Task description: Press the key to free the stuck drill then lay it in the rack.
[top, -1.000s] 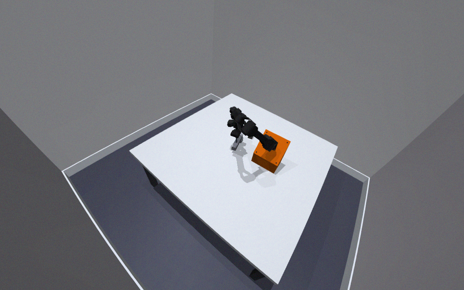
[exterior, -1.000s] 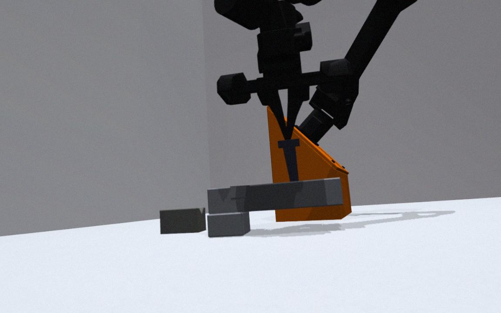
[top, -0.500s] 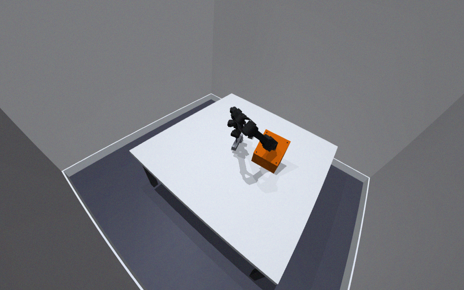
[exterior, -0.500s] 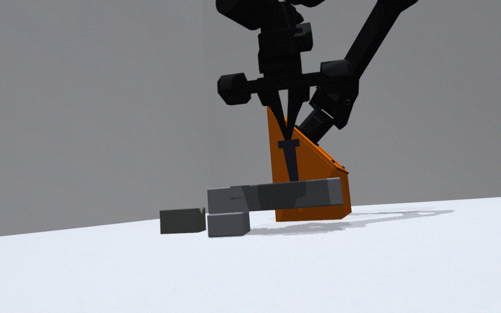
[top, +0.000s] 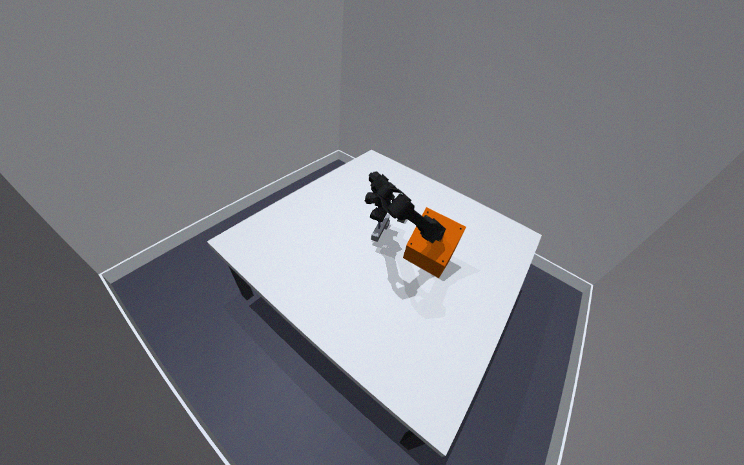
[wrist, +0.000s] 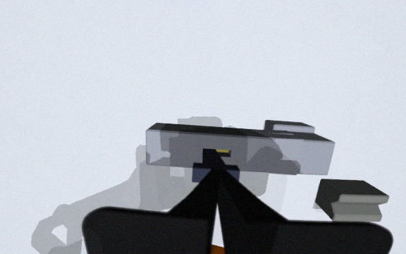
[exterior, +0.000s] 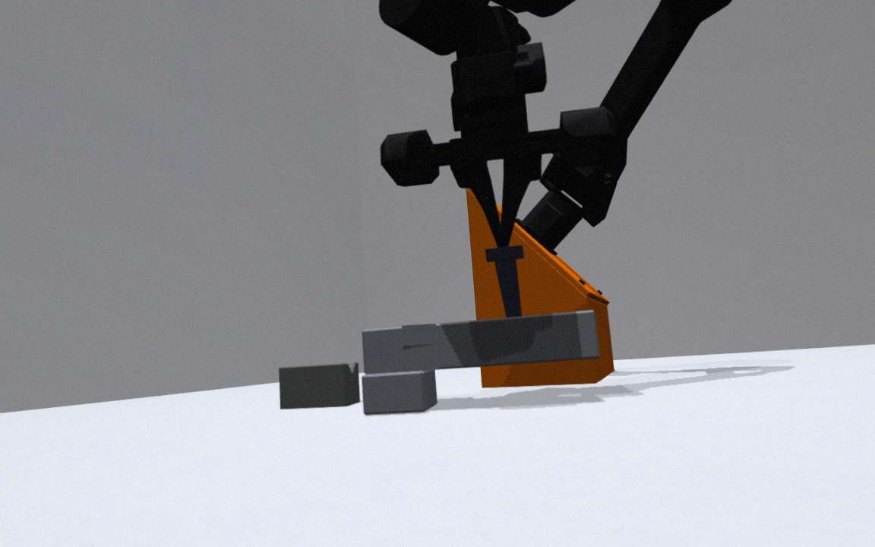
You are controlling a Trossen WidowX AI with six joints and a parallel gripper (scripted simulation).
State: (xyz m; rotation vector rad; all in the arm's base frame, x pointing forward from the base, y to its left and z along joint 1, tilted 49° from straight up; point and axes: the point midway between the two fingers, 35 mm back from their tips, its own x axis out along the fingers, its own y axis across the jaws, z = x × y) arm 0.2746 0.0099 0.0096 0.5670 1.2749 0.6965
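Now: the dark t-shaped key 3 cm below my gripper tip. From my gripper tip the other things lie so: grey housing: 8 cm below, 3 cm to the right; dark v-notched rack: 21 cm to the right, 11 cm below, 5 cm behind; drill: 8 cm below, 5 cm to the right.
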